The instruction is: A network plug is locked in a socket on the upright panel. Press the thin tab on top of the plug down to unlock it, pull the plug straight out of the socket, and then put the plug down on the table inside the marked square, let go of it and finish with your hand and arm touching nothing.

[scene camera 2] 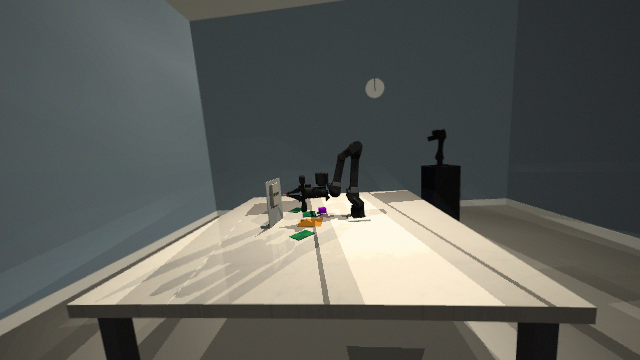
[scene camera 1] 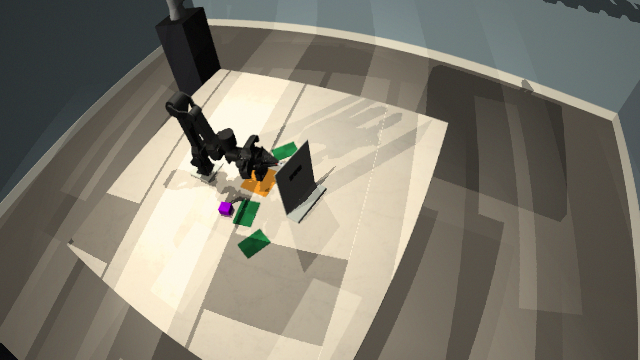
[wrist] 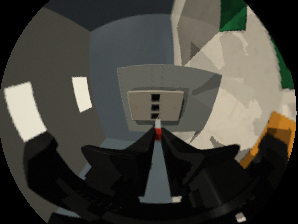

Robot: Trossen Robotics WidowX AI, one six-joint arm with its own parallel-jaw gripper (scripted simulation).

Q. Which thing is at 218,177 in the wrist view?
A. My gripper.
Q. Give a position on an upright grey panel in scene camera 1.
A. At 298,191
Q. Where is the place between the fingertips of my gripper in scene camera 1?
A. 278,163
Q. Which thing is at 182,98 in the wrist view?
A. An upright grey panel.
